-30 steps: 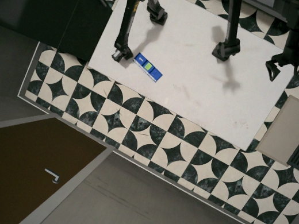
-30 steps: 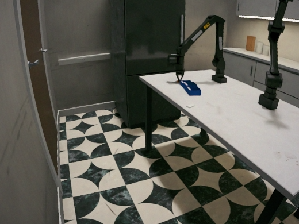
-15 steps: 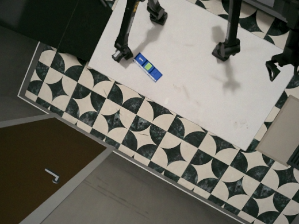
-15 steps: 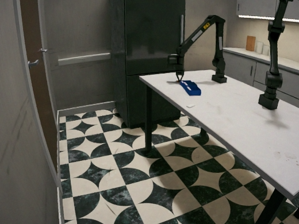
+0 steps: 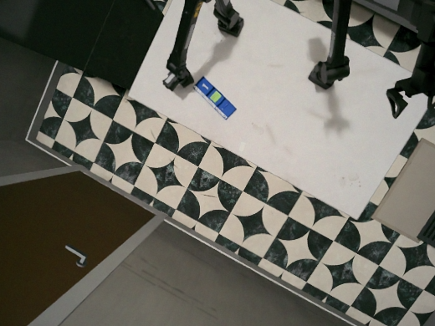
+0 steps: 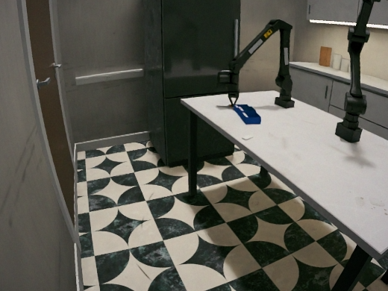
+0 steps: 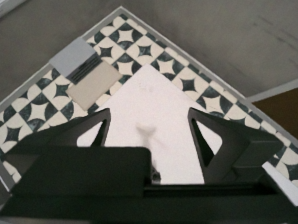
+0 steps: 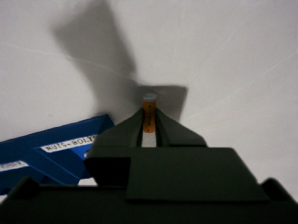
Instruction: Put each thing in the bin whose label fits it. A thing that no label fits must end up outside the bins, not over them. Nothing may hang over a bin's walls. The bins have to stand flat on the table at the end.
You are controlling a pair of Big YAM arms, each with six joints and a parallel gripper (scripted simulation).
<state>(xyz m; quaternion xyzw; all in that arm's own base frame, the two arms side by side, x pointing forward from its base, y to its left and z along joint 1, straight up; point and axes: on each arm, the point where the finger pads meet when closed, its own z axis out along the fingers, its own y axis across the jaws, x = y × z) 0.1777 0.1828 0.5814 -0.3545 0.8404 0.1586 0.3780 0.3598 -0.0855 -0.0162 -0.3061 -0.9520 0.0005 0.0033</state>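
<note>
My right hand is 18 cm to the right of the green piece. The rest, counted from my right hand: orange cylinder right at my right hand; white piece 16 cm ahead, 45 cm to the left, 1 cm below; tiny grey piece 2 cm behind, 10 cm to the left.
</note>
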